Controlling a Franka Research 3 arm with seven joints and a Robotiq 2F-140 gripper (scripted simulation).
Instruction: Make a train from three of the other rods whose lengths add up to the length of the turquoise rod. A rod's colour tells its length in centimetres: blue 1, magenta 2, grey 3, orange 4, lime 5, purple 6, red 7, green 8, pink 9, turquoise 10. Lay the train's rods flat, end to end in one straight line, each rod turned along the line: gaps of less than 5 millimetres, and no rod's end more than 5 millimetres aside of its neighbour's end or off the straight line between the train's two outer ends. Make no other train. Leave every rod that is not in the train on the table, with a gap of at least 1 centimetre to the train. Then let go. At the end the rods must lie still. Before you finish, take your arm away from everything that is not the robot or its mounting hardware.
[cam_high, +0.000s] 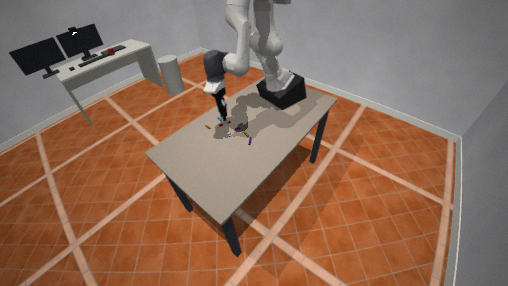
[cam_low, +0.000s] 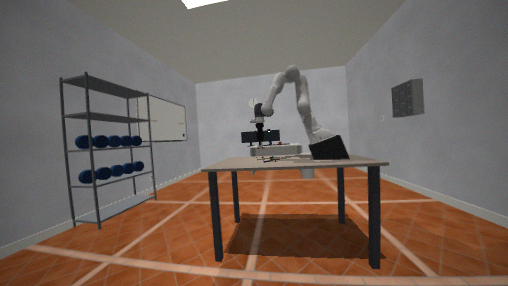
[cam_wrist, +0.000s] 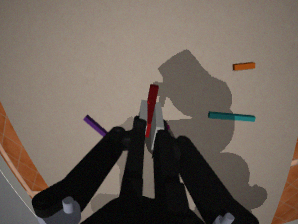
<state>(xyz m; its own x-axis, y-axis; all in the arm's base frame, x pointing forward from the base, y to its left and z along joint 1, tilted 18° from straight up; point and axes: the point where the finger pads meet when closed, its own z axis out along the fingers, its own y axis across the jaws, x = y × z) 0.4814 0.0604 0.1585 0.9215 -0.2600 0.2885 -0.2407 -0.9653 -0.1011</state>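
My hand is 9 cm past the magenta rod, 2 cm to the left of it and 14 cm above it. Also, from my hand: small blue rod (11 cm behind, 1 cm to the right, 14 cm below); then lime rod (10 cm behind, 7 cm to the left, 14 cm below); then red rod (3 cm below).
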